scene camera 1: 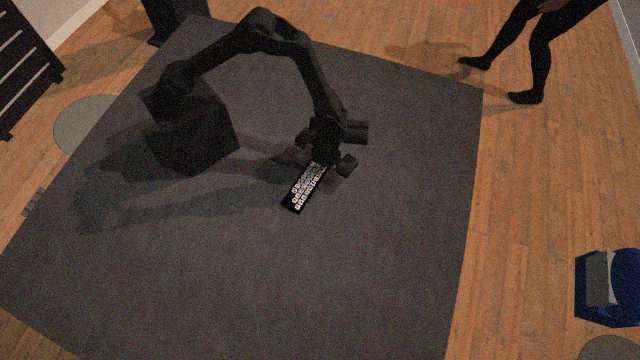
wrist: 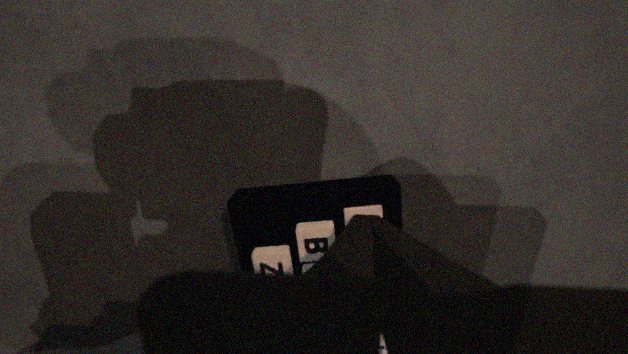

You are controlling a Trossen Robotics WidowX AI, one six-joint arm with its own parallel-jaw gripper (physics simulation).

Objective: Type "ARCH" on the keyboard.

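Seen in the pictures: gripper, fingertip midpoint: (scene camera 1: 324,166) (wrist: 364,226); arm's base, link origin: (scene camera 1: 174,111).
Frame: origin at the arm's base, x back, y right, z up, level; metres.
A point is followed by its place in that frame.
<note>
A black keyboard (scene camera 1: 304,186) @(x -0.351, y -0.042, z -0.213 m) (wrist: 310,200) @(x -0.359, y -0.144, z -0.218 m) with pale keys lies on the dark mat, and its far end runs under my gripper in the scene view. My gripper (scene camera 1: 326,159) @(x -0.376, y -0.131, z -0.217 m) (wrist: 364,226) @(x -0.376, y -0.131, z -0.217 m) is shut, with nothing between its fingers, and points down over that end. In the wrist view, a key marked B (wrist: 315,240) @(x -0.358, y -0.131, z -0.212 m) and a key that looks like Z or N (wrist: 271,257) @(x -0.341, y -0.127, z -0.212 m) show left of the fingertips. The fingertips overlap a pale key (wrist: 361,212) @(x -0.375, y -0.137, z -0.216 m) near the keyboard's corner, and its letter is hidden. Contact cannot be told. The other keys are hidden behind the gripper in that view.
The dark mat (scene camera 1: 300,280) @(x -0.457, y 0.204, z -0.229 m) lies on a wooden floor. The arm's block-shaped base (scene camera 1: 200,135) @(x -0.058, y 0.000, z -0.076 m) stands left of the keyboard. A person's legs (scene camera 1: 541,65) show at the upper right, a dark drawer unit (scene camera 1: 25,60) at the upper left, and a blue bin (scene camera 1: 625,285) at the right.
</note>
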